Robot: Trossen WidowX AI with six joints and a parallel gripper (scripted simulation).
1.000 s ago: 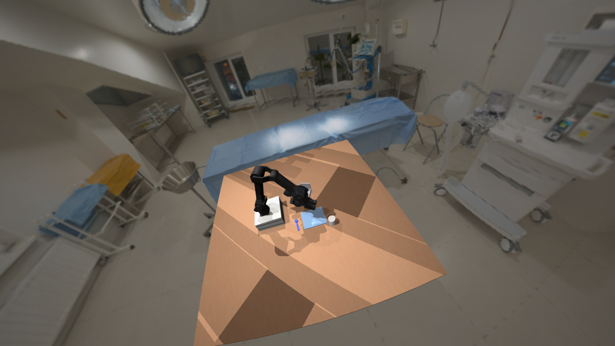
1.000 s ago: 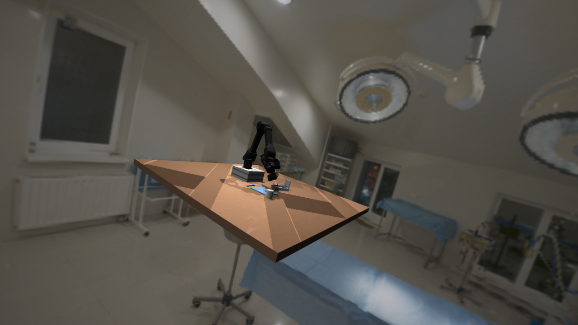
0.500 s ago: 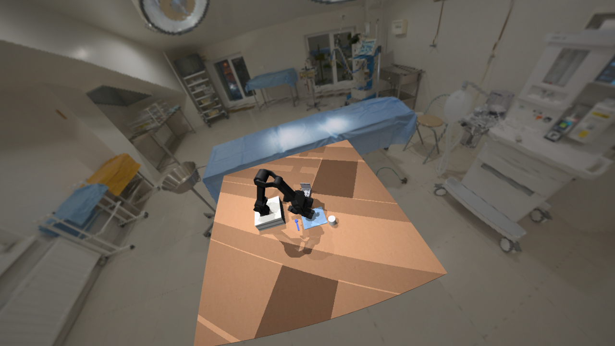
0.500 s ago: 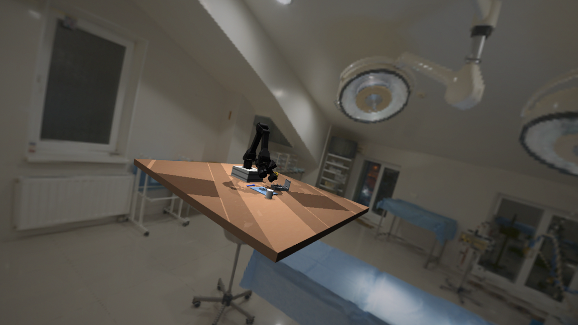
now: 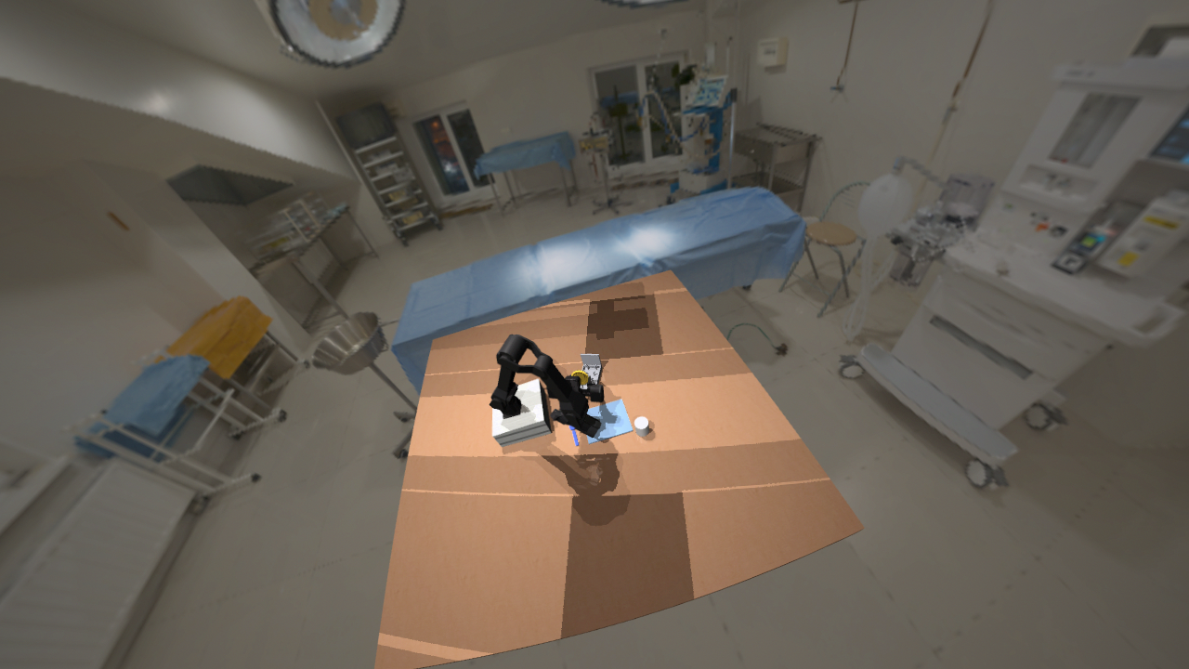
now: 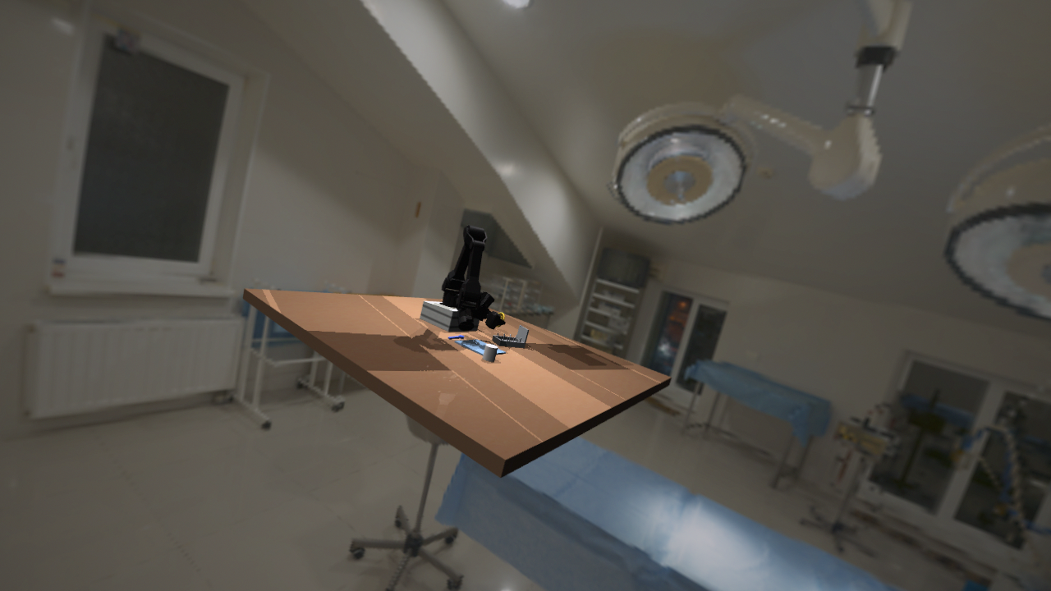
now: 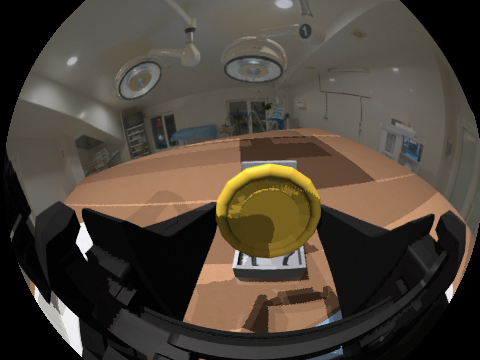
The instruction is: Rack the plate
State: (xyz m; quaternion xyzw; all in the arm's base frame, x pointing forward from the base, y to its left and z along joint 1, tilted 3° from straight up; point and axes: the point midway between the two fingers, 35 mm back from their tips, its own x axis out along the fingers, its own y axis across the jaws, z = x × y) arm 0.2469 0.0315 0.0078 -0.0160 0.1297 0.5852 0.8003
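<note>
The grey dish rack lies 70 mm below my gripper tip, 50 mm to the left of it and 20 mm ahead of it. Round my gripper tip: yellow plate (10 mm to the right); then white cup (210 mm to the right, 160 mm ahead, 70 mm below); then blue utensil (160 mm to the right, 90 mm below, 60 mm behind).
</note>
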